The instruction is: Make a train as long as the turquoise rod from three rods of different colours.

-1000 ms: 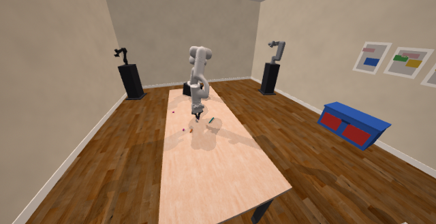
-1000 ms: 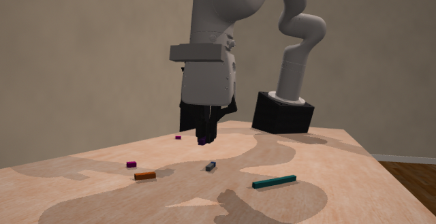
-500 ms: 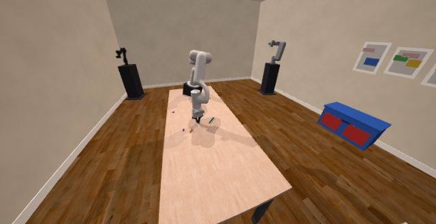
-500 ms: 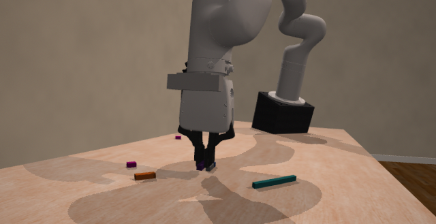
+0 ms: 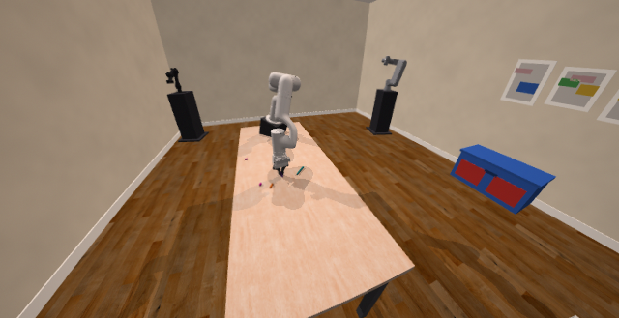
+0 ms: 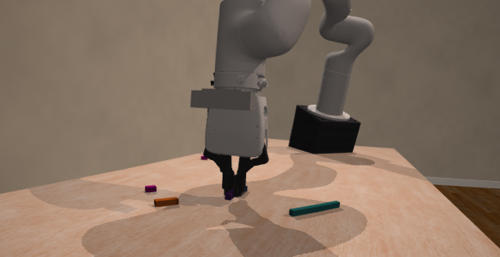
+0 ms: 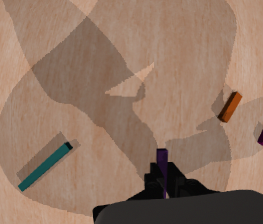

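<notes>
Right now my hand is 20 mm above the purple rod. The rest, counted from my hand: grey rod (40 mm behind, 30 mm below, 20 mm to the right); orange rod (100 mm ahead, 60 mm to the right, 30 mm below); blue rod (60 mm behind, 30 mm below, 20 mm to the right).
</notes>
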